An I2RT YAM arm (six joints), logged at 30 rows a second.
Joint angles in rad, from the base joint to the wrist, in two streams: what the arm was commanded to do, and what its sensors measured. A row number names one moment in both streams.
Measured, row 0:
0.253, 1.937, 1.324, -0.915, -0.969, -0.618
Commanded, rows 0 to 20:
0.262, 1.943, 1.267, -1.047, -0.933, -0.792
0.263, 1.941, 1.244, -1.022, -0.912, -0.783
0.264, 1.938, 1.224, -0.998, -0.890, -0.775
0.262, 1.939, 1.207, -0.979, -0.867, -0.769
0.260, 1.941, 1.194, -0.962, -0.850, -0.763
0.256, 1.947, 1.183, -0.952, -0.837, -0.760
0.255, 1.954, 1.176, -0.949, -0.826, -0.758
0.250, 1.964, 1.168, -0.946, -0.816, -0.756
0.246, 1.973, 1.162, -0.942, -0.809, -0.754
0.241, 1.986, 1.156, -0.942, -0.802, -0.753
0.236, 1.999, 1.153, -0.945, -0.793, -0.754
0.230, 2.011, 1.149, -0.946, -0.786, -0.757
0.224, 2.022, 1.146, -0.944, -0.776, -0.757
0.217, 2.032, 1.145, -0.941, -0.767, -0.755
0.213, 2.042, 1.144, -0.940, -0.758, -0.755
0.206, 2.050, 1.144, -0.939, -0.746, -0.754
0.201, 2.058, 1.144, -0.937, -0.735, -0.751
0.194, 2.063, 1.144, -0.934, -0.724, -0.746
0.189, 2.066, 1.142, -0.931, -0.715, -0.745
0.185, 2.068, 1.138, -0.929, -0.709, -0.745
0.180, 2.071, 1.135, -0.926, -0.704, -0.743
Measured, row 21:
0.212, 2.016, 1.165, -0.960, -0.871, -0.734
